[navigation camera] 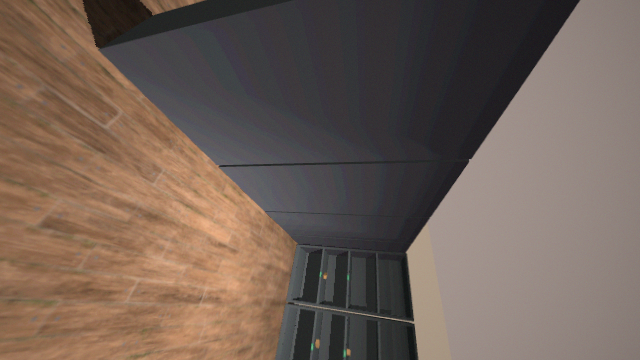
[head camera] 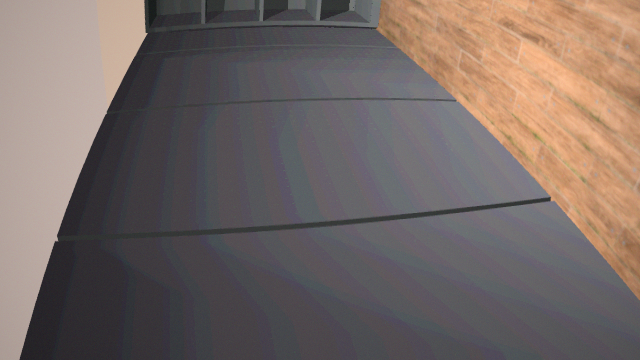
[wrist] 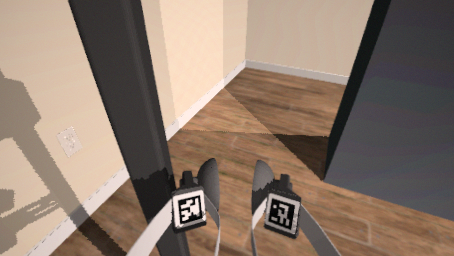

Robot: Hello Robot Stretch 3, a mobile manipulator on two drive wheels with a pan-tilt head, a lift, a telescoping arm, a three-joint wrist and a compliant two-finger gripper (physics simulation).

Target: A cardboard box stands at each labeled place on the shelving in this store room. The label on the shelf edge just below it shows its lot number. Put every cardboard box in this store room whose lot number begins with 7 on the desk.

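Frame: origin at the robot's base, x ahead, y left, z up, level; centimetres.
Where they show: gripper, fingertip midpoint: [wrist: 235,177].
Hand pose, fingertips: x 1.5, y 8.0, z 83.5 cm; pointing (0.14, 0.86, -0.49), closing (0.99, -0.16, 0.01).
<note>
After its pixels a point has its place.
My gripper [wrist: 235,177] {y 8.0, x 1.5, z 83.5 cm} is open in the wrist view, with nothing between its two fingers. Shelf units [navigation camera: 377,282] {y -139.9, x 318.6, z 143.0 cm} with open compartments stand at the far end in the navigation camera view, turned sideways. Small orange-brown shapes [navigation camera: 325,276] {y -147.2, x 334.2, z 57.0 cm} [navigation camera: 317,343] {y -220.9, x 281.8, z 56.6 cm} [navigation camera: 348,352] {y -223.0, x 279.8, z 101.9 cm} show in them beside tiny green marks [navigation camera: 348,277] {y -137.7, x 319.5, z 98.0 cm}; they are too small to identify, and no lot number is readable. Part of a shelf unit [head camera: 280,24] {y -99.0, x 342.5, z 81.7 cm} also shows at the top of the head camera view. The desk does not show.
A long row of plain dark panels [head camera: 300,160] [navigation camera: 325,100] {y 50.9, x 98.0, z 105.4 cm} [wrist: 400,110] {y 62.6, x 78.3, z 52.0 cm} runs toward the far shelves. Wood floor [head camera: 575,100] {y -16.0, x 126.9, z 0.0 cm} [navigation camera: 150,240] {y -26.6, x 91.4, z 0.0 cm} [wrist: 295,200] lies beside it. A black post [wrist: 120,100] and a beige wall with an outlet [wrist: 69,141] {y 70.7, x -55.9, z 40.6 cm} are at the left in the wrist view.
</note>
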